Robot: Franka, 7 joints.
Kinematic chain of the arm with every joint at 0, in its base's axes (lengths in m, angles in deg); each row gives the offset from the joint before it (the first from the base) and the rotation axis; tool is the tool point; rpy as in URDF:
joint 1: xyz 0 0 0.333 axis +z
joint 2: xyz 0 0 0 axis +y
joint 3: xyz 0 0 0.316 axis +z
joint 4: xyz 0.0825 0 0 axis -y
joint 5: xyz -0.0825 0 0.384 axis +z
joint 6: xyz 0 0 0 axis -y
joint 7: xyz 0.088 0 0 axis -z
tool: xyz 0 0 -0.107 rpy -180 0 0
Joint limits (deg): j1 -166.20..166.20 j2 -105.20..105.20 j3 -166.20..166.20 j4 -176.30..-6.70 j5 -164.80..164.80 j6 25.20..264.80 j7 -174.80..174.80
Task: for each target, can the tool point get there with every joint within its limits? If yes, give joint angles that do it. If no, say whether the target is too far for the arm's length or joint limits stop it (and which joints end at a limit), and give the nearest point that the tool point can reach.
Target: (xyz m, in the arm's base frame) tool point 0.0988 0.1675 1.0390
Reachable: yes | joints -10.19 -10.58 46.76 -58.49 7.70 245.43 -72.02
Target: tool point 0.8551 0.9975 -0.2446
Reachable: no: too far | nearest point 0.5111 0.5963 -0.0123 | short by 0.577 m
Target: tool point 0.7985 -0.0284 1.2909
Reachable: no: too far | nearest point 0.5492 -0.0195 0.9918 | short by 0.389 m
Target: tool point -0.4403 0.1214 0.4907
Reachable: yes | joints 20.42 0.97 128.98 -136.33 -62.20 237.39 95.04
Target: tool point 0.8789 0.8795 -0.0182
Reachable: no: too far | nearest point 0.5836 0.5840 0.0998 | short by 0.434 m
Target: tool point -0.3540 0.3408 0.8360
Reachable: yes | joints -117.23 -17.43 -71.37 -73.98 -95.89 61.91 121.57
